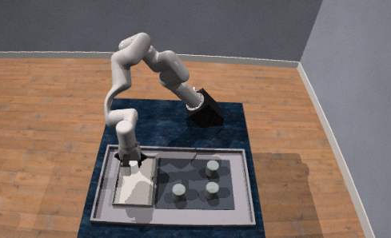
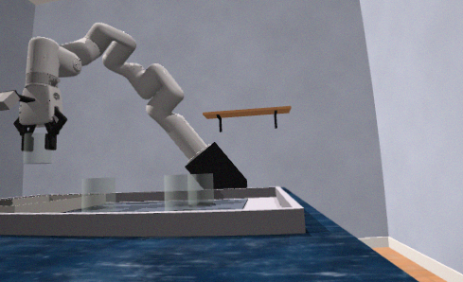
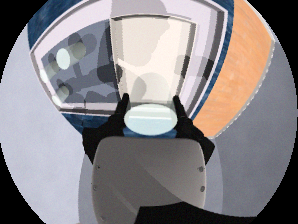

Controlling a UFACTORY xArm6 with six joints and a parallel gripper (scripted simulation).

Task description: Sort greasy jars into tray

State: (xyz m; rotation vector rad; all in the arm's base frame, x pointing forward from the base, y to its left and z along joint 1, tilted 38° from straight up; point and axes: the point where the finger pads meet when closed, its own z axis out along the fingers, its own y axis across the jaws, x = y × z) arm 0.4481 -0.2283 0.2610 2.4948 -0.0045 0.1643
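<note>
My gripper is now 160 mm above the pale tray. Round my hand: dark drying mat 20 mm ahead, 320 mm to the left, 170 mm below.
</note>
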